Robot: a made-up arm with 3 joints. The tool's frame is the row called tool.
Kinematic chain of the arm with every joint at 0, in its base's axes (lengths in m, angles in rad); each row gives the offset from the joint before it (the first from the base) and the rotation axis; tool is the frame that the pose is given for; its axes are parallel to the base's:
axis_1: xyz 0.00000 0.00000 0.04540 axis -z
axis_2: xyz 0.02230 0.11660 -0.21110 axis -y
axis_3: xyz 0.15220 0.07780 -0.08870 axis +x
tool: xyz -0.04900 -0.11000 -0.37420
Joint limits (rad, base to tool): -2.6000..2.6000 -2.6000..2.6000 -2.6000..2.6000
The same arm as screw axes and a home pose.
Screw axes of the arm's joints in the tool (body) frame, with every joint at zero. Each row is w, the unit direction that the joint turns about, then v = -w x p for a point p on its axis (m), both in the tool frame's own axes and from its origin. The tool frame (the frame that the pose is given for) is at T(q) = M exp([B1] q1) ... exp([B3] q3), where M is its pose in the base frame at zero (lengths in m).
B1 = (0, 0, -1, 0.0844, -0.1255, 0)
B2 = (0, -1, 0, 0.4629, 0, 0.1032)
B3 = (1, 0, 0, 0, 0.3742, -0.11)
M: xyz 0.1255 0.0844 -0.6286 (m) quaternion w x y z 1 0 0 0
Joint limits (deg, base to tool): -148.97..148.97 -148.97..148.97 -148.97..148.97

